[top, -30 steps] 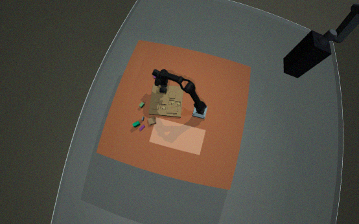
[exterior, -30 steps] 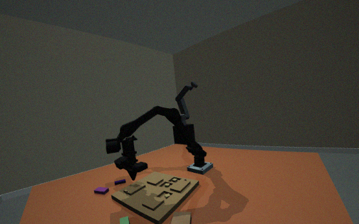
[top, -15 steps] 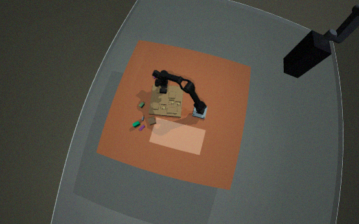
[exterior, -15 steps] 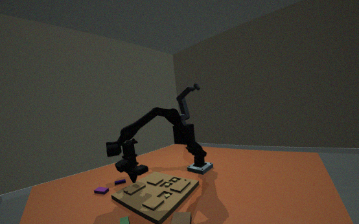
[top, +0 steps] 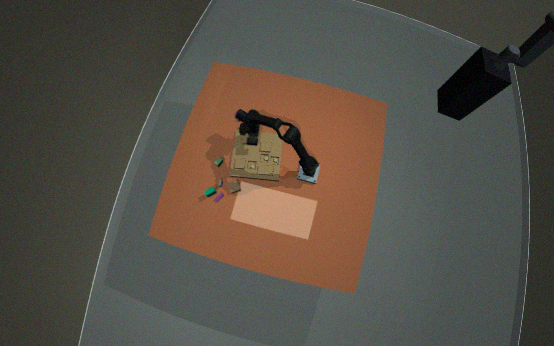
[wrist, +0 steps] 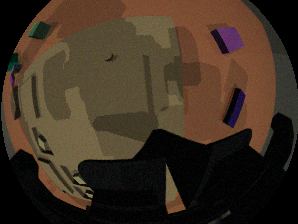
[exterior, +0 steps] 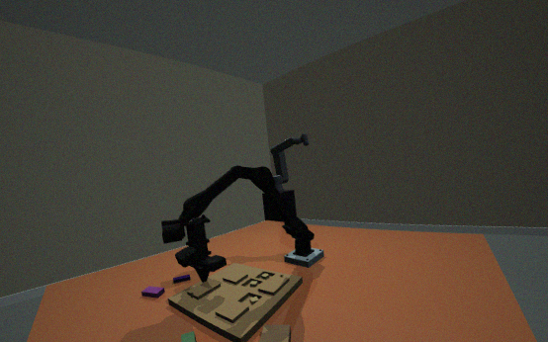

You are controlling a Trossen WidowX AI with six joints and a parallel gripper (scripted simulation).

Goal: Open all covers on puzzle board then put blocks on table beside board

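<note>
Right now the tan puzzle board is 12 cm to the left of my gripper tip, 5 cm behind it and 1 cm below it. The rest, counted from my gripper tip: dark purple block 13 cm to the right, 3 cm ahead, 2 cm below.
</note>
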